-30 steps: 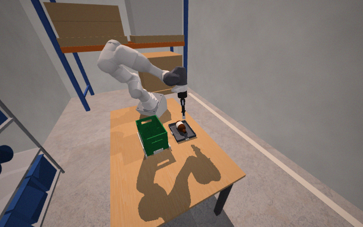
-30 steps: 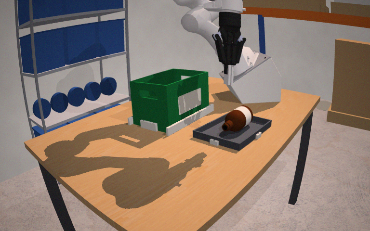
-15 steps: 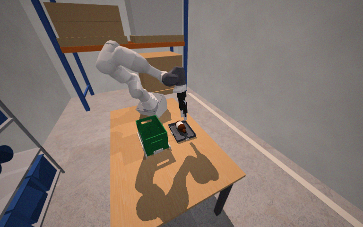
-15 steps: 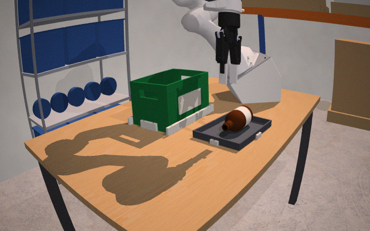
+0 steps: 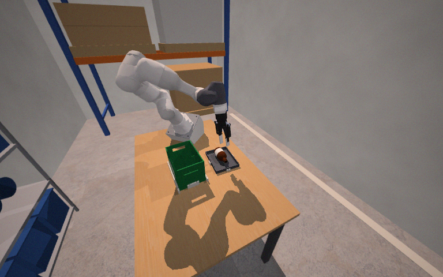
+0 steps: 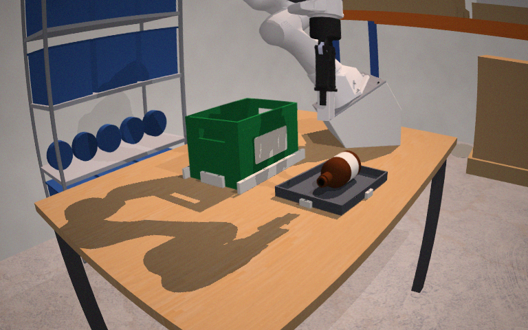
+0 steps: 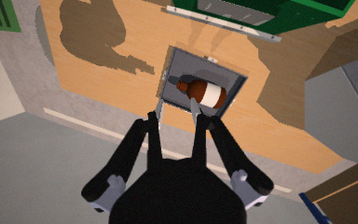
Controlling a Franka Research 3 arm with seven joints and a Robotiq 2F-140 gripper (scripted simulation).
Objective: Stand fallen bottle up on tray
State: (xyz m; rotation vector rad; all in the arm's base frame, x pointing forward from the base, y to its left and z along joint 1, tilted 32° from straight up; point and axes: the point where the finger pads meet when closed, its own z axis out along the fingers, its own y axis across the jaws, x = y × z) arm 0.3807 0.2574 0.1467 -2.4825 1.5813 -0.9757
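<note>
My hand is 170 mm above the brown bottle and 50 mm past it. From my hand the other things lie so: dark tray 200 mm below, 50 mm behind; green crate 290 mm to the right, 130 mm below, 40 mm behind.
</note>
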